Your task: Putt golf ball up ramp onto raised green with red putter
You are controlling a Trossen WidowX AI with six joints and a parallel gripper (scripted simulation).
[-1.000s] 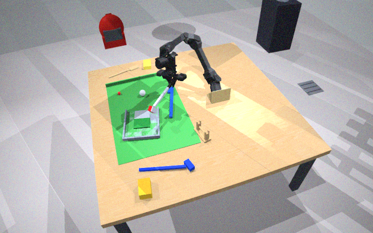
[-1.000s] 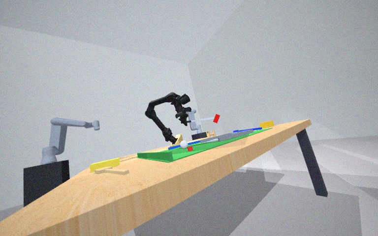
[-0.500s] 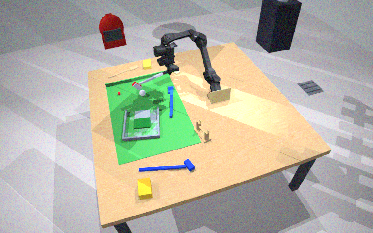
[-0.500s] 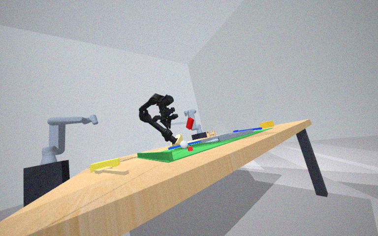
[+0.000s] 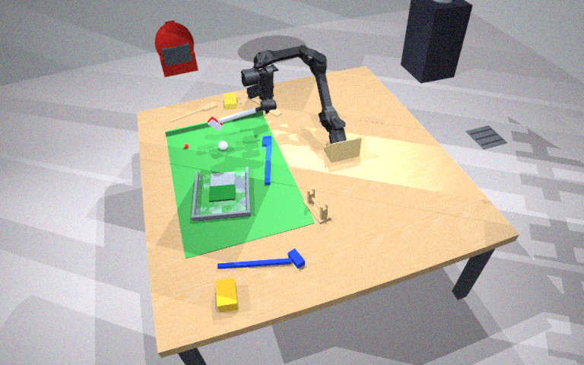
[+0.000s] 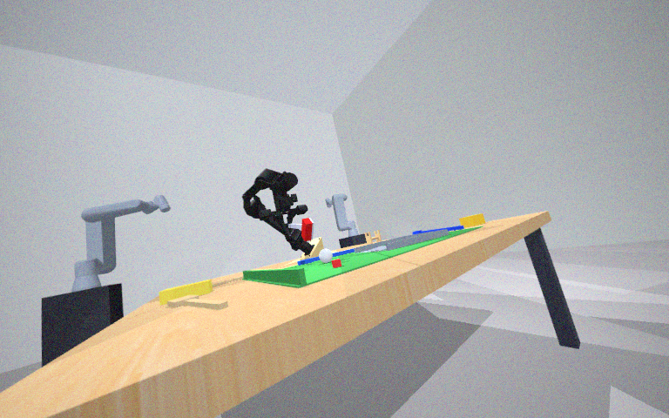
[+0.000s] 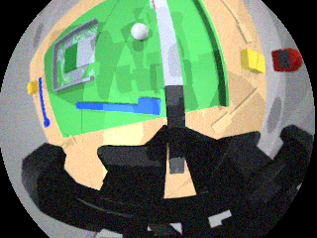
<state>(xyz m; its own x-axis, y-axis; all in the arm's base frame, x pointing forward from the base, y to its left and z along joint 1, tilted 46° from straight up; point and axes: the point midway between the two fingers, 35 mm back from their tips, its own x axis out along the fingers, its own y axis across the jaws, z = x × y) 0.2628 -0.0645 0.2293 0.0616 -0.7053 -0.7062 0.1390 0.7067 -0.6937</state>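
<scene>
Now: the red putter 120 mm ahead of my gripper tip and 10 mm to the right of it. From my gripper tip the other things lie so: white golf ball: 210 mm ahead, 20 mm to the left, 110 mm below; wooden rack: 50 mm behind, 500 mm to the left, 100 mm below; small red marker: 370 mm ahead, 50 mm to the right, 120 mm below.
</scene>
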